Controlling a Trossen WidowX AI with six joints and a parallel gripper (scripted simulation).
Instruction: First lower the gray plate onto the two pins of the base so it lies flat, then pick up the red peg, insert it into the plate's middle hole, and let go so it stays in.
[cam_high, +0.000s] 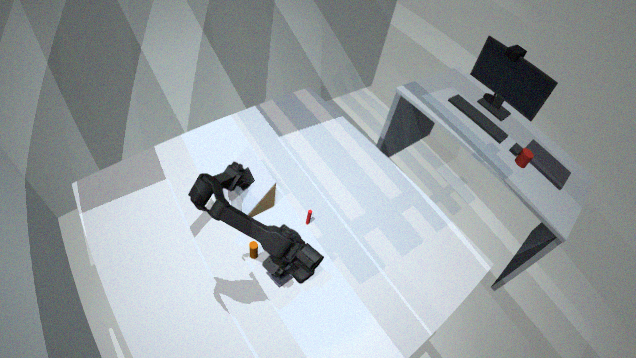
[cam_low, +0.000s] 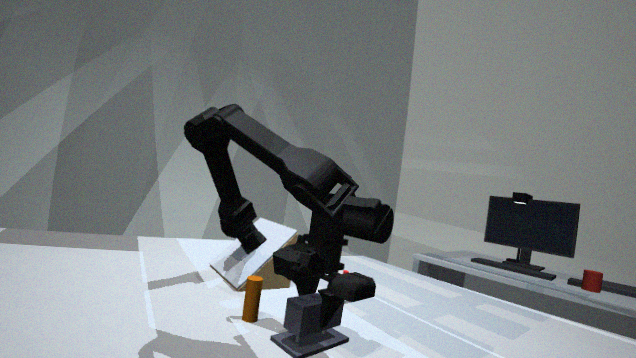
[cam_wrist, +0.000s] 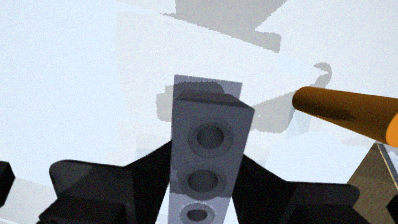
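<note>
My gripper tip is 3 cm below the gray plate. Also, from my gripper tip: orange cylinder (10 cm behind, 7 cm to the right); red peg (16 cm to the left, 14 cm behind).
</note>
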